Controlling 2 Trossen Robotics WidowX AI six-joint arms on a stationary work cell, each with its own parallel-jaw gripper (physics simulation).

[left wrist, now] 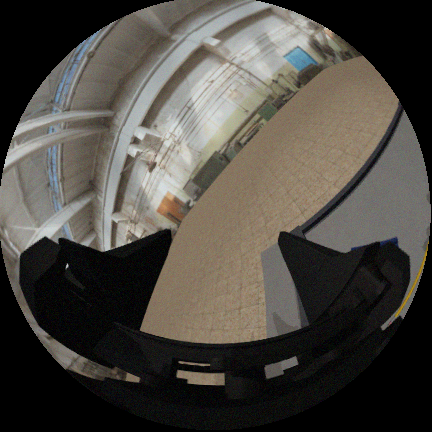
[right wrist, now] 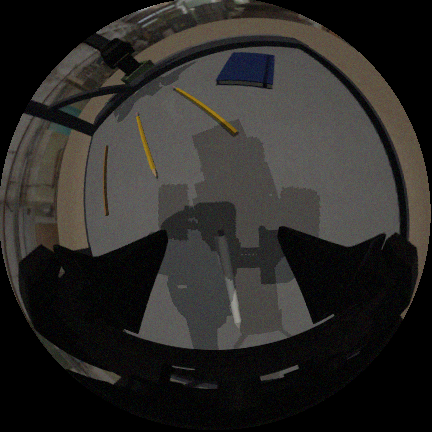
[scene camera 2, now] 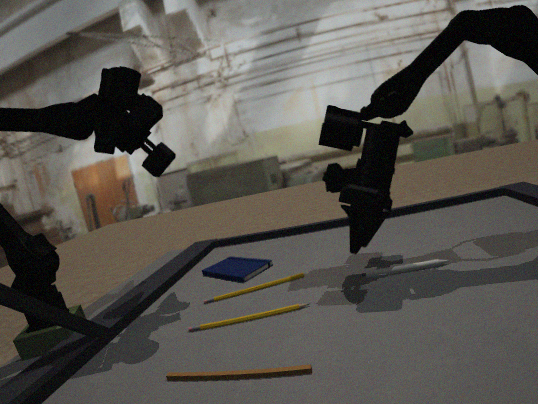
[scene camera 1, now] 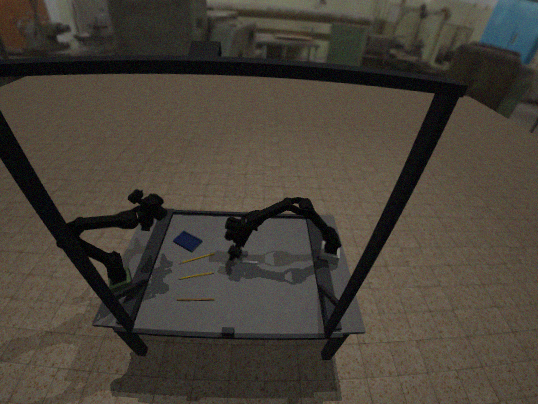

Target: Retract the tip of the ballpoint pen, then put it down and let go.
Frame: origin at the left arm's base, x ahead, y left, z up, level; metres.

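Seen in the pictures: left gripper, fingertip midpoint: (left wrist: 226, 236) (scene camera 2: 146, 143); right gripper, fingertip midpoint: (right wrist: 223, 234) (scene camera 2: 358, 249); left arm's base, origin of the base link: (right wrist: 133, 69) (scene camera 1: 118, 277); right arm's base, origin of the base link: (scene camera 1: 330, 249).
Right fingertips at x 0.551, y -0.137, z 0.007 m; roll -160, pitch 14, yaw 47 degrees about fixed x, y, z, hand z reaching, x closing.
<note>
Offsets run from my right fingertips to a thing's top centre.
The ballpoint pen @[dx +0.054, dy -0.051, dz -0.034 m] (scene camera 1: 251, 262) (scene camera 2: 420, 266) (right wrist: 229, 280), pale grey with a dark button end, lies flat on the table. Its button end points to the left in both scene views, and its tapered tip to the right. Whether the writing point sticks out is too small to tell. My right gripper (scene camera 2: 356, 250) (right wrist: 223, 234) is open and empty, raised above the table near the pen's button end. In the right wrist view the pen lies below, between the spread fingers. My left gripper (left wrist: 226, 236) is open and empty, held high beyond the table's left side.
A blue notebook @[dx -0.170, dy +0.234, dz -0.035 m] (scene camera 1: 188, 241) (scene camera 2: 237, 269) (right wrist: 247, 69), two yellow pencils @[dx -0.167, dy +0.097, dz -0.040 m] (scene camera 2: 254, 288) @[dx -0.205, dy -0.003, dz -0.038 m] (scene camera 2: 250, 317) and a thin brown stick @[dx -0.256, dy -0.125, dz -0.040 m] (scene camera 1: 195, 300) (scene camera 2: 240, 373) (right wrist: 106, 181) lie left of the pen in the scene views. Dark frame posts (scene camera 1: 395, 205) rise at the table's sides.
</note>
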